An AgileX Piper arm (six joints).
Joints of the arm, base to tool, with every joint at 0 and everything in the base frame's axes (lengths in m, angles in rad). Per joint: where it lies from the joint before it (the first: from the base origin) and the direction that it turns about. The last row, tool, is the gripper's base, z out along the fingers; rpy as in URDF.
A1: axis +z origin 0 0 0.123
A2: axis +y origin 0 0 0
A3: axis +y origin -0.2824 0 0.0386
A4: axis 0.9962 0 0.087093 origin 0.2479 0 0.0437
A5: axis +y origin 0 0 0
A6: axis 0.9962 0 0.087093 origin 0.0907 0 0.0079
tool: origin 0 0 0 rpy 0 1.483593 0
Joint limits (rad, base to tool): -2.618..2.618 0..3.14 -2.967..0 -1.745..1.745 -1.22..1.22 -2.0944..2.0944
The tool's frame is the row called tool.
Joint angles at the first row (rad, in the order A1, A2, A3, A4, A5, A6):
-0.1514, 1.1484, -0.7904, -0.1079, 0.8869, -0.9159
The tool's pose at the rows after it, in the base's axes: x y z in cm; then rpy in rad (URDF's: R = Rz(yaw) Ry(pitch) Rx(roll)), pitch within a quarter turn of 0, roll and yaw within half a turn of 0:
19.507, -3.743, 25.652, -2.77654, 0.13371, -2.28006
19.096, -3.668, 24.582, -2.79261, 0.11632, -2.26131
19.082, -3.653, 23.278, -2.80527, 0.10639, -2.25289
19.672, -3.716, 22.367, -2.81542, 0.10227, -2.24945
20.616, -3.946, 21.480, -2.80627, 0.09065, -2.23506
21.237, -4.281, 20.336, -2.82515, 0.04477, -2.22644
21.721, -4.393, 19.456, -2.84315, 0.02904, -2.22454
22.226, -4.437, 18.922, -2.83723, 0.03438, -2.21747
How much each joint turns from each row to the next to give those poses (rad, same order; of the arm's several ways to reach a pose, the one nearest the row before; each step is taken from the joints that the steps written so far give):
0.0001, 0.0000, 0.0392, -0.0001, -0.0023, -0.0197
-0.0001, 0.0002, 0.0408, 0.0001, -0.0201, -0.0202
0.0000, 0.0196, 0.0388, -0.0024, -0.0433, -0.0048
0.0000, 0.0398, 0.0090, 0.0000, -0.0382, -0.0008
0.0000, 0.0516, 0.0000, -0.0207, -0.0540, 0.0020
0.0001, 0.0575, 0.0000, -0.0431, -0.0173, 0.0153
0.0000, 0.0427, 0.0000, -0.0106, -0.0190, 0.0065
-0.0001, 0.0277, 0.0001, -0.0025, -0.0361, -0.0001

